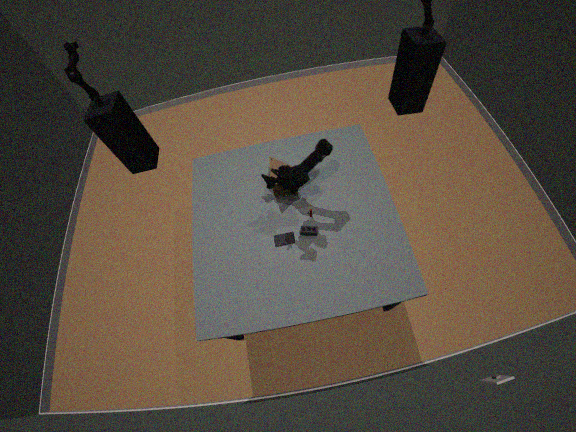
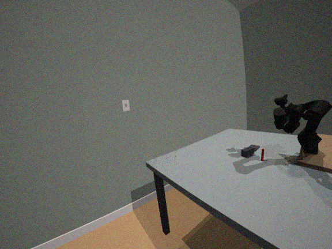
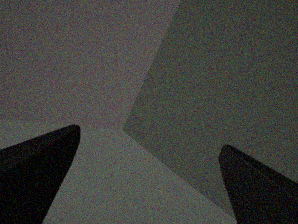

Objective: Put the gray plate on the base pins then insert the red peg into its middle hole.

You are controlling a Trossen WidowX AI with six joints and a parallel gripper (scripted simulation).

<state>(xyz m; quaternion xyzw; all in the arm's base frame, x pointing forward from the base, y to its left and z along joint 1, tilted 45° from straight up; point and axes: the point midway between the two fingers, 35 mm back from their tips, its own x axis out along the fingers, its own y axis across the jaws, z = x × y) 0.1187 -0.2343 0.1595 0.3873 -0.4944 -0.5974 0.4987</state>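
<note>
The gray plate is 210 mm ahead of my gripper tip, 170 mm to the left of it and 350 mm below it. From my gripper tip the other things lie so: red peg: 100 mm ahead, 200 mm to the left, 350 mm below; dark base: 220 mm ahead, 20 mm to the left, 380 mm below.
</note>
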